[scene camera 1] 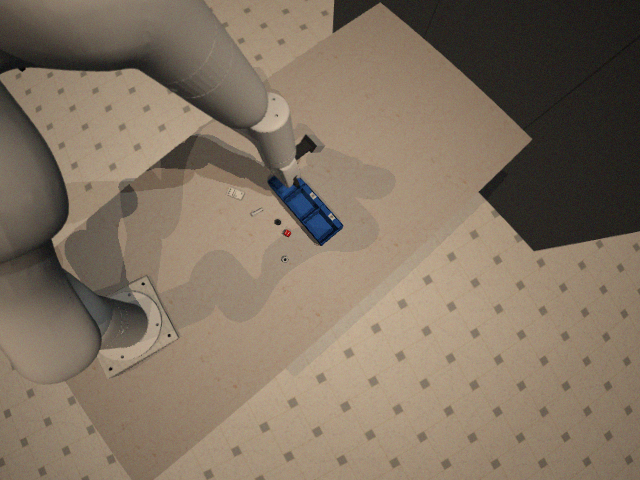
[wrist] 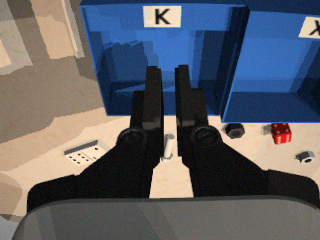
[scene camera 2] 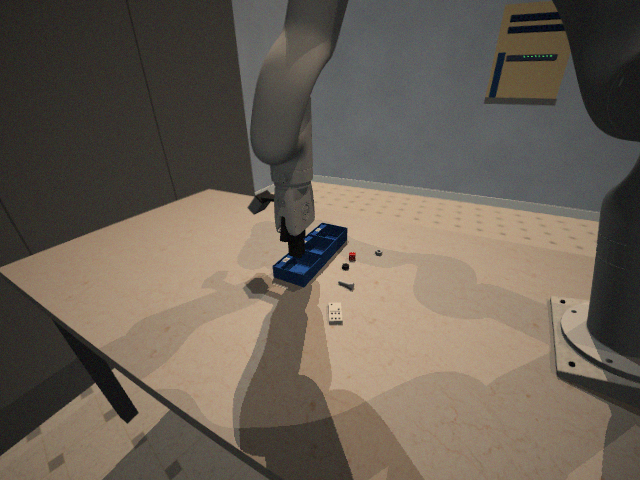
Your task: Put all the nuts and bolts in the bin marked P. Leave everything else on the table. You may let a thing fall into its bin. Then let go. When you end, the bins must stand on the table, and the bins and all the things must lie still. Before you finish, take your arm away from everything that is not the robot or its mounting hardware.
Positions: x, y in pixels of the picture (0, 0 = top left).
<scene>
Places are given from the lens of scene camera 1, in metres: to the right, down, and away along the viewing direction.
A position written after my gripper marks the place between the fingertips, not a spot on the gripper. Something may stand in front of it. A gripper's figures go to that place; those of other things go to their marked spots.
my gripper [scene camera 1: 287, 180]: -0.10, -0.17, 0.81
blue bin row [scene camera 1: 322, 224]: 0.01, -0.05, 0.83
</scene>
